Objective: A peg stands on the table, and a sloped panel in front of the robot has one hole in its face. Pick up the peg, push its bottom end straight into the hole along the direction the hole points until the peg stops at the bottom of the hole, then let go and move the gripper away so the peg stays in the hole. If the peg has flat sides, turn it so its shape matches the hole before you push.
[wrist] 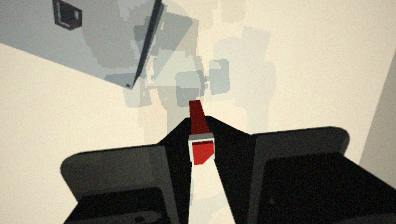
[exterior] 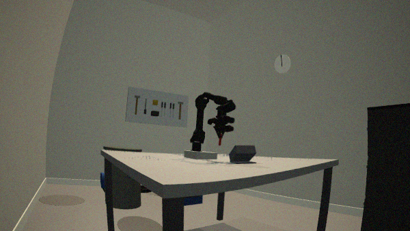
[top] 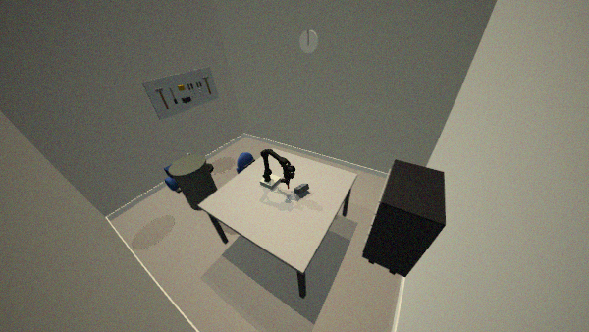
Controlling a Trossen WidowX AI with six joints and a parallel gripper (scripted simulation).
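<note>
Now: gripper tip 110 mm short of the dark sloped panel, 90 mm to the right of it and 90 mm above it. Also, from my gripper tip: red peg: 10 mm above.
</note>
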